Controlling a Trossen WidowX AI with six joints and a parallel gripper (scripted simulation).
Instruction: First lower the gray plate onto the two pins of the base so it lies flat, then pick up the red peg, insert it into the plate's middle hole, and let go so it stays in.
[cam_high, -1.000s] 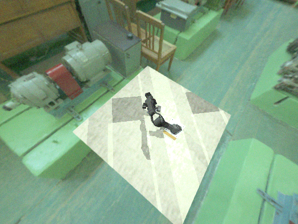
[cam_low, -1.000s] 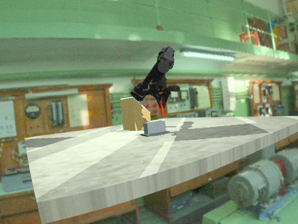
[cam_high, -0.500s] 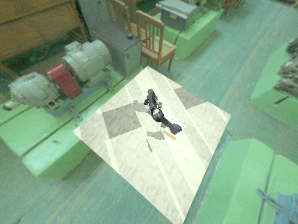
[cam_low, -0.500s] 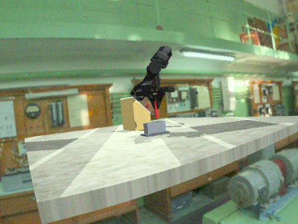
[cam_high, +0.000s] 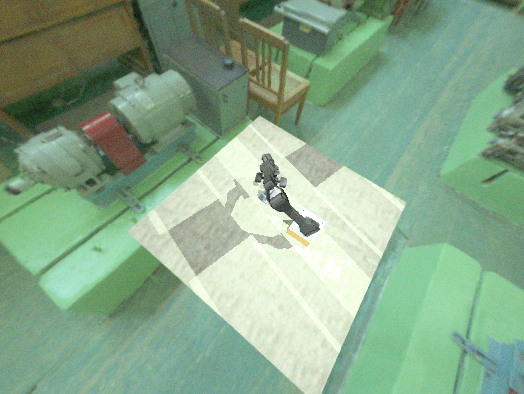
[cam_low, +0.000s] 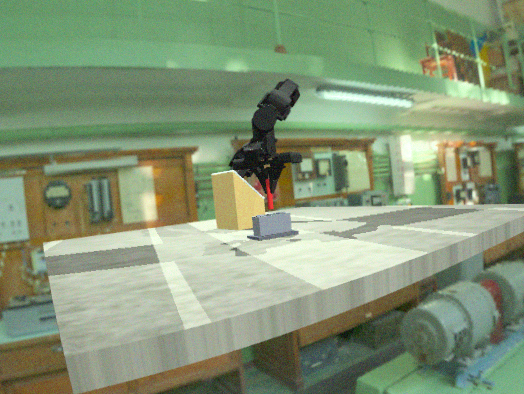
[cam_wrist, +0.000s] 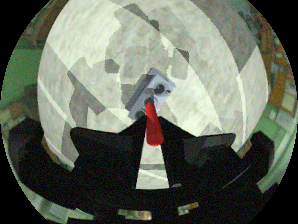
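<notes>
The gray plate lies 70 mm below my gripper tip. Round my gripper tip: red peg (right at my gripper tip); then dark base (110 mm below).
</notes>
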